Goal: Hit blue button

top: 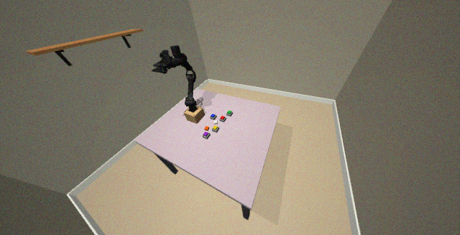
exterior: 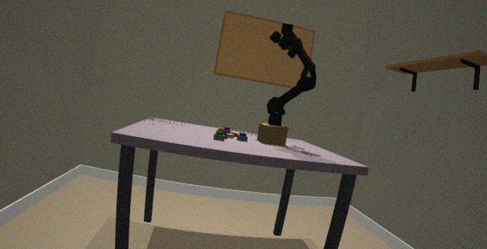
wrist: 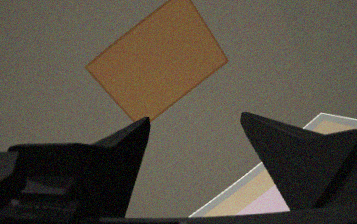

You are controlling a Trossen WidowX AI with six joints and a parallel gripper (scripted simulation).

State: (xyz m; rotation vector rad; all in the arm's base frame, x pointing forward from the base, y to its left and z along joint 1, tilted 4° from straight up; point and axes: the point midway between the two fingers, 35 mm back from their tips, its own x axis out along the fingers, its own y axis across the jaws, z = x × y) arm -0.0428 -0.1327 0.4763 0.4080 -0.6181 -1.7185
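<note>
My gripper tip is now 20 cm short of the blue button, 22 cm to the right of it and 56 cm above it. The rest, counted from my gripper tip: yellow button (30 cm ahead, 10 cm to the left, 56 cm below); orange block (22 cm ahead, 7 cm to the left, 58 cm below); purple button (27 cm ahead, 1 cm to the left, 56 cm below).
</note>
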